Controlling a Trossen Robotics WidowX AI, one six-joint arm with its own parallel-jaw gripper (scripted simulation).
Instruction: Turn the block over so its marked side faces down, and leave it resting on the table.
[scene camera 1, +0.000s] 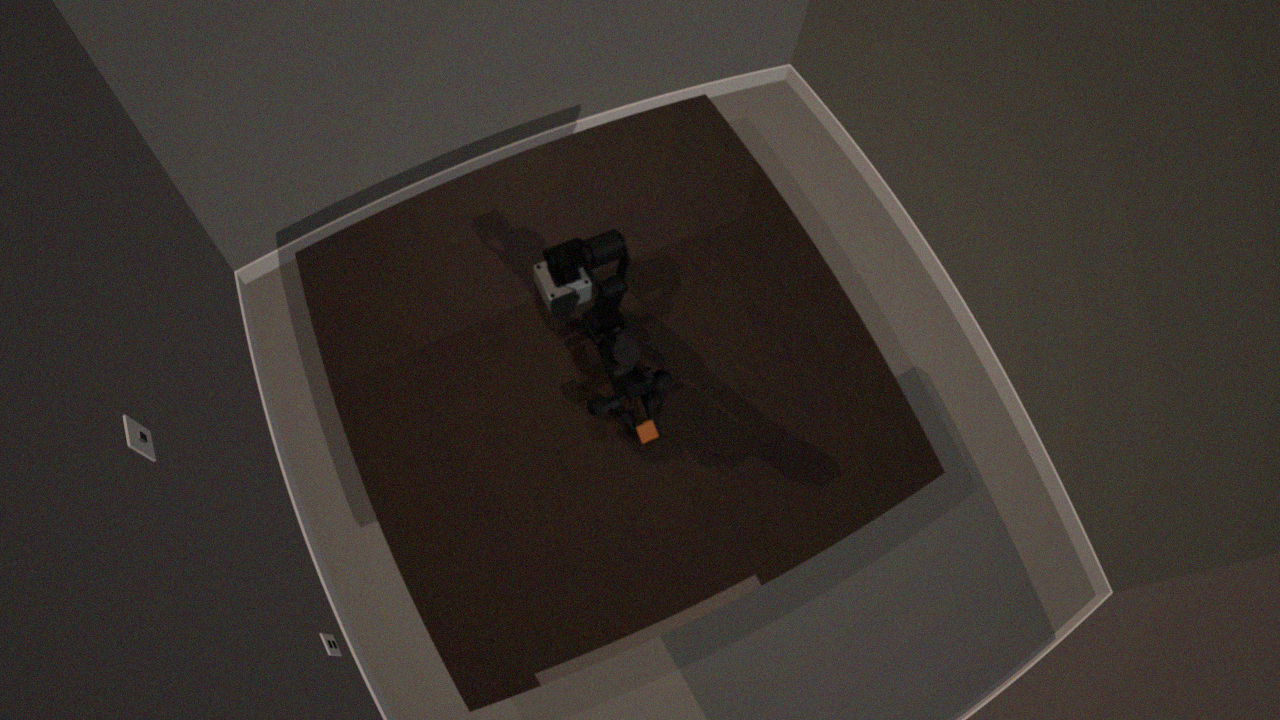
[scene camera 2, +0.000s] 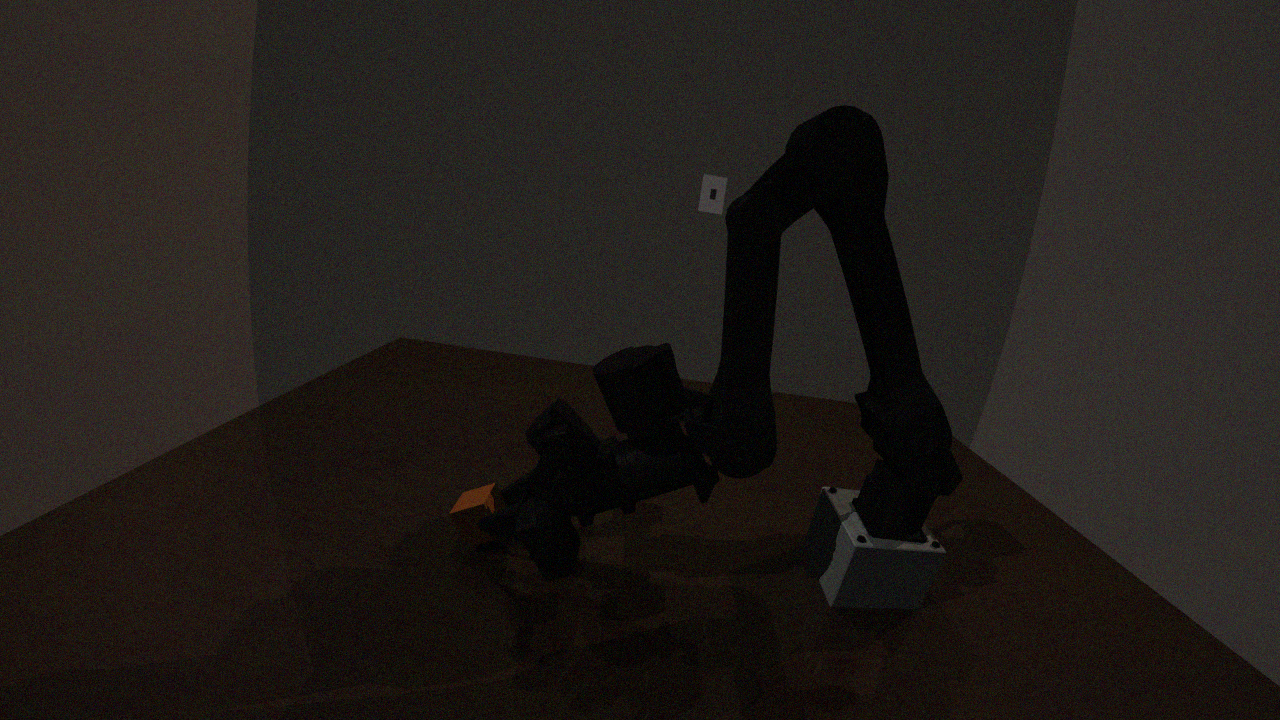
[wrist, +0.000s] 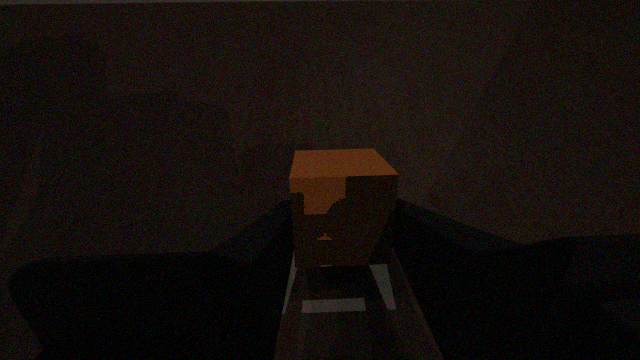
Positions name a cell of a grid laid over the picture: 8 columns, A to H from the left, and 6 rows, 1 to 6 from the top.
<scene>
The gripper (scene camera 2: D5) holds an orange block.
The gripper is seen too in scene camera 1 (scene camera 1: E4) and in the wrist view (wrist: E4).
</scene>
